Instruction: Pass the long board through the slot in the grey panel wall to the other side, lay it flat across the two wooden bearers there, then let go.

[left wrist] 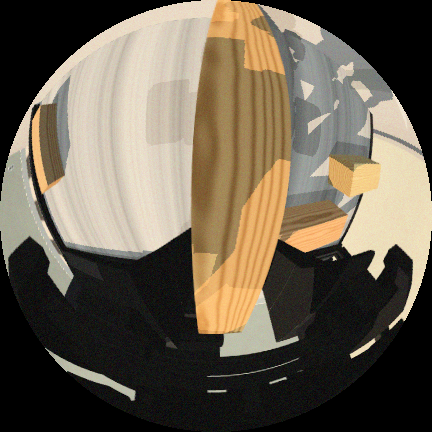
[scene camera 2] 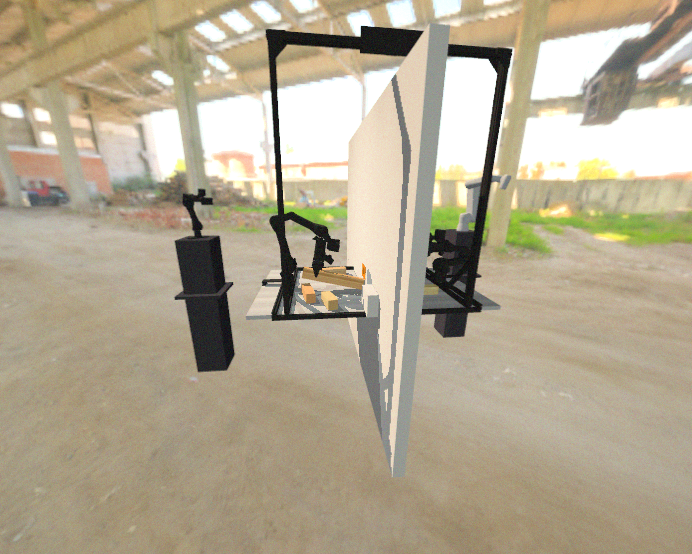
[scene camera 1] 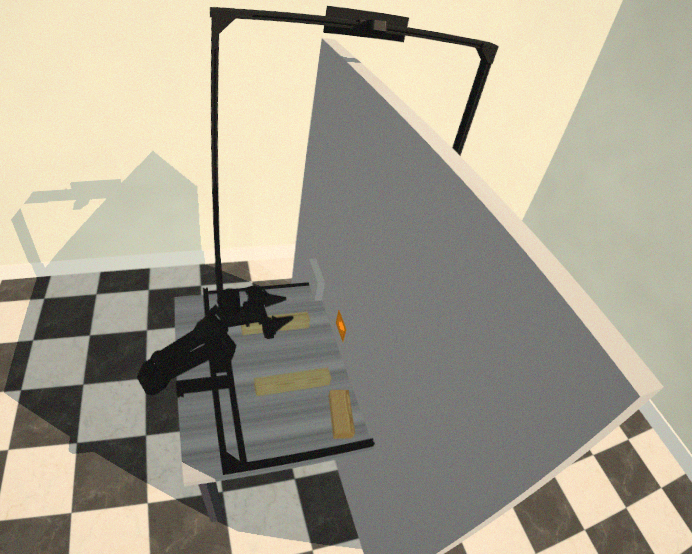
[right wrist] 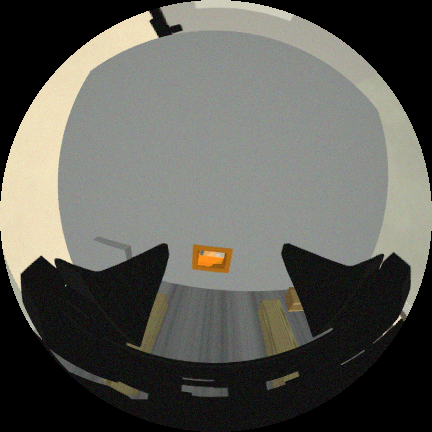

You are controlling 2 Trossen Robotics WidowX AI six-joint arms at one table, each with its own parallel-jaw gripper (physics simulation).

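Places are measured from the left arm's base along level axes (x ahead, y left, z up), in metres.
Pixels of known places: left gripper, between the fingertips: [left wrist: 224, 232] [scene camera 2: 316, 276]; right gripper, between the fingertips: [scene camera 1: 289, 307] [right wrist: 227, 250]; right arm's base, origin of its link: [scene camera 2: 439, 280] [scene camera 1: 220, 364].
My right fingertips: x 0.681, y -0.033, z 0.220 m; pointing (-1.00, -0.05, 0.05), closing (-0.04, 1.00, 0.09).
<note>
Ahead of a thing's pixels: the offset from my right fingertips to its top centre. "*": to the spot under its first point.
The long wooden board [scene camera 2: 340, 279] [left wrist: 240, 125] is between the fingers of my left gripper [scene camera 2: 315, 273] [left wrist: 224, 232], which is shut on it near one end, pointing down. The board is on the left side of the grey panel wall [scene camera 1: 432, 317] [scene camera 2: 375, 190] [right wrist: 225, 150] in scene camera 2; its far end is near the wall. The orange-framed slot {* dz -0.125, dx -0.201, dy -0.046 m} [scene camera 1: 339, 316] [scene camera 2: 364, 271] [right wrist: 195, 257] is low in the wall. My right gripper [scene camera 1: 288, 308] [right wrist: 227, 250] is open and empty, facing the slot. Two pale bearers, one {dz -0.195, dx +0.014, dy -0.124 m} [scene camera 1: 300, 320] [right wrist: 156, 320] and another {dz -0.195, dx +0.004, dy +0.139 m} [scene camera 1: 292, 381] [right wrist: 278, 325], lie below it.
A wooden block {dz -0.201, dx -0.125, dy +0.286 m} [scene camera 1: 341, 414] [right wrist: 295, 300] lies by the wall on the bearers' side. On the board's side lie an orange block {dz -0.189, dx -0.562, dy -0.125 m} [scene camera 2: 308, 293] [left wrist: 315, 227], a pale block {dz -0.189, dx -0.458, dy -0.239 m} [scene camera 2: 329, 300] [left wrist: 355, 175] and another block {* dz -0.224, dx -0.407, dy +0.257 m} [left wrist: 51, 145]. A black frame [scene camera 1: 215, 144] [scene camera 2: 275, 126] surrounds the table.
</note>
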